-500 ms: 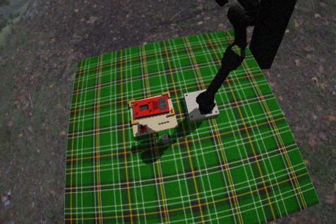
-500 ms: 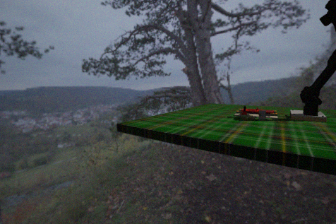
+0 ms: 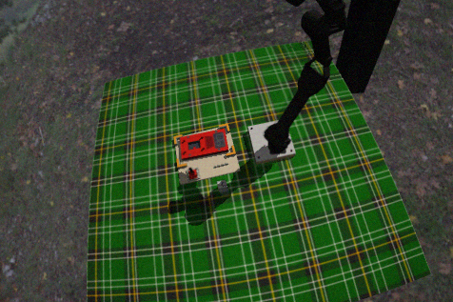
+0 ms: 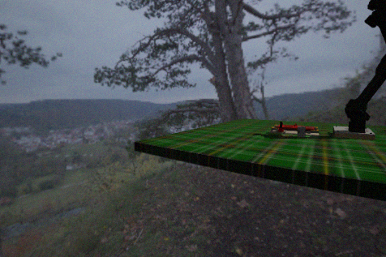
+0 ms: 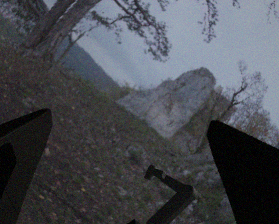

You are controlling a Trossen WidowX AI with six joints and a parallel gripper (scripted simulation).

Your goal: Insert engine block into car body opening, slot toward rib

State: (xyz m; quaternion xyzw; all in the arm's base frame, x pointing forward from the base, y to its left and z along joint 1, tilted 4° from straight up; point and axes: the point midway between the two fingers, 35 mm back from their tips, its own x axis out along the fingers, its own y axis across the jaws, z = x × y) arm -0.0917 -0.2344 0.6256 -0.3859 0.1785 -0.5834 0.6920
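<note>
Now: the engine block 32 cm ahead of my gripper tip, 38 cm to the left of it and 65 cm below it.
</note>
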